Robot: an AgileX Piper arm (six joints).
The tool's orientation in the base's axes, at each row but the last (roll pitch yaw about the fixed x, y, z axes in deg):
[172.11 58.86 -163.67]
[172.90 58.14 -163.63]
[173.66 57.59 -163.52]
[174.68 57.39 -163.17]
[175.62 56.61 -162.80]
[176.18 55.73 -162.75]
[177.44 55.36 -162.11]
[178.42 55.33 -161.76]
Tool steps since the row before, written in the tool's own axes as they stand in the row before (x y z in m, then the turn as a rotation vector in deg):
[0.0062 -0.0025 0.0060 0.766 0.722 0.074]
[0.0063 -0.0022 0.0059 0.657 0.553 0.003]
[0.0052 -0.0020 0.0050 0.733 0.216 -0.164]
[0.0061 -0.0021 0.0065 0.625 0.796 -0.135]
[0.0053 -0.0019 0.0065 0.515 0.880 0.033]
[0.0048 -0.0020 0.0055 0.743 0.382 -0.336]
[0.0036 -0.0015 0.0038 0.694 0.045 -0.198]
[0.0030 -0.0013 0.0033 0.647 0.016 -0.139]
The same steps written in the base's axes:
[0.0026 -0.0010 -0.0086 -0.605 0.578 -0.642]
[0.0022 -0.0009 -0.0086 -0.541 0.413 -0.524]
[0.0019 -0.0009 -0.0072 -0.584 0.032 -0.519]
[0.0027 -0.0008 -0.0087 -0.716 0.598 -0.414]
[0.0029 -0.0006 -0.0081 -0.558 0.748 -0.411]
[0.0023 -0.0010 -0.0071 -0.791 0.130 -0.411]
[0.0015 -0.0009 -0.0052 -0.543 -0.137 -0.457]
[0.0014 -0.0008 -0.0044 -0.462 -0.140 -0.453]

